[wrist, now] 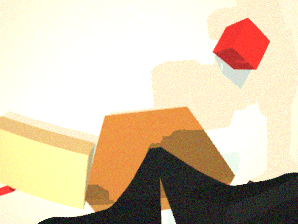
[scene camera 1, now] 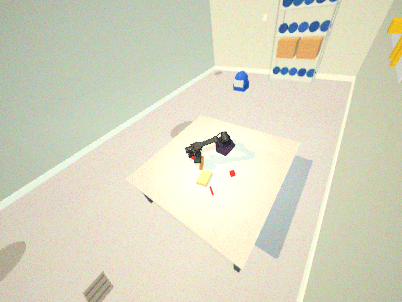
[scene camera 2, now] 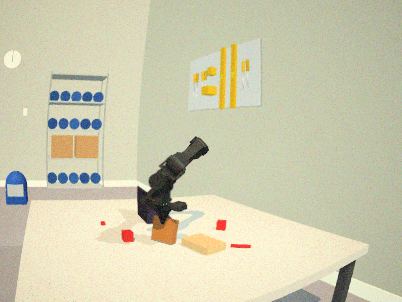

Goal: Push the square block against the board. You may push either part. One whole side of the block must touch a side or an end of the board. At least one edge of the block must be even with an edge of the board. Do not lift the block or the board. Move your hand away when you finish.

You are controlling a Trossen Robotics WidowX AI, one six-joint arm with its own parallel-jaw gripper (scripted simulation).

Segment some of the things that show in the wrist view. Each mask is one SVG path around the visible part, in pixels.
My gripper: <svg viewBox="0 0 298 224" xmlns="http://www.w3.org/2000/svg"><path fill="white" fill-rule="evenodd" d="M39 222L39 224L162 224L161 179L166 198L168 198L170 204L169 208L172 210L176 224L298 224L298 172L283 173L283 175L274 177L274 179L258 181L258 183L227 185L223 184L222 181L214 180L213 177L206 176L205 173L198 172L198 169L185 164L184 161L165 151L164 148L149 148L148 155L142 161L128 188L122 192L121 196L117 198L117 201L110 208L82 214L82 216L51 217Z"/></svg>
A square block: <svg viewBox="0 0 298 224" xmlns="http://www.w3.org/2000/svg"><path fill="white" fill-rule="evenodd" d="M160 179L161 210L170 209L168 198L166 198L164 192L164 185L162 185ZM235 173L231 171L229 165L223 160L221 152L218 151L212 139L206 135L204 127L198 123L189 107L105 116L100 136L98 136L85 200L94 212L110 208L117 201L117 198L121 196L122 192L128 188L142 161L148 155L149 148L164 148L165 151L172 153L173 156L177 156L185 164L198 169L198 172L205 173L206 176L213 177L214 180L222 181L223 184L230 185Z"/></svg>
